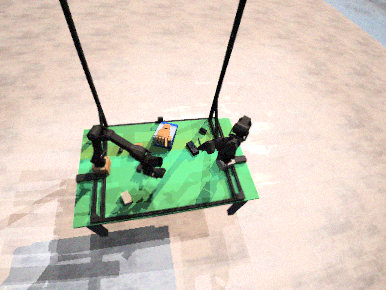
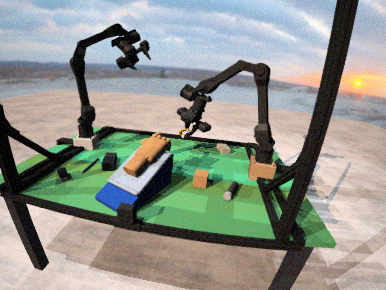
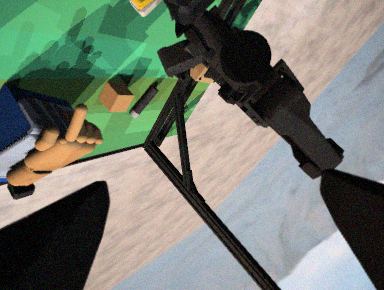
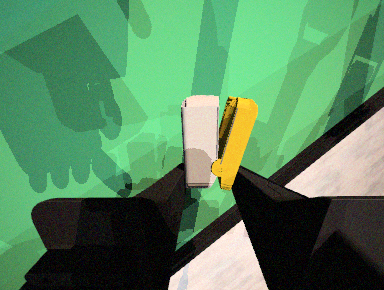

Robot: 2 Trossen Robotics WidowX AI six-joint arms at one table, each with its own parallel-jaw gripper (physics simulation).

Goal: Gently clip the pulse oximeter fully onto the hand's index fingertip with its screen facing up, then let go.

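Frame: origin at the left arm's base, x ahead, y left, z up, level; millimetres.
Where they show: left gripper, between the fingertips: (image 1: 200, 147) (image 2: 143, 64) (image 3: 215, 186); right gripper, between the fingertips: (image 1: 155, 177) (image 2: 188, 133) (image 4: 207, 168); left arm's base, origin of its link: (image 1: 226, 159) (image 2: 86, 135); right arm's base, origin of its link: (image 1: 100, 162) (image 2: 263, 160).
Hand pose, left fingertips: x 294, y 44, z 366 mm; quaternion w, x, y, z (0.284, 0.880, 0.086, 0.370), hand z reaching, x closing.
Each offset is from my left fingertips to the top centre of the thing.
The pulse oximeter @(224 mm ahead, 81 mm right, 293 mm down) (image 2: 186, 133) (image 3: 145, 5) (image 4: 201, 142) has a white half and a yellow half, spread in a V at the end away from my fingers. My right gripper (image 4: 207, 168) (image 1: 159, 172) is shut on its hinge end and holds it above the table; its screen does not show. The tan hand (image 1: 164, 134) (image 2: 148, 152) (image 3: 60, 155) rests on a sloped blue and white support (image 2: 112, 197) (image 3: 10, 115). One finger, seemingly the index finger (image 3: 76, 122), sticks out beyond the curled ones. The oximeter is apart from the hand. My left gripper (image 2: 142, 62) (image 3: 215, 186) is open, empty and raised.
An orange cube @(270 mm ahead, 368 mm right, 374 mm down) (image 2: 201, 178) (image 3: 116, 96) and a grey cylinder @(376 mm ahead, 428 mm right, 397 mm down) (image 2: 231, 191) (image 3: 145, 101) lie beside the support. A beige block @(442 mm ahead, 27 mm right, 394 mm down) (image 1: 126, 197) (image 2: 223, 148) lies near a table edge. A black block @(112 mm back, 236 mm right, 389 mm down) (image 2: 109, 161), a thin dark stick @(192 mm back, 263 mm right, 415 mm down) (image 2: 90, 165) and a small dark object @(262 mm back, 364 mm right, 392 mm down) (image 2: 63, 174) lie on the support's other side.
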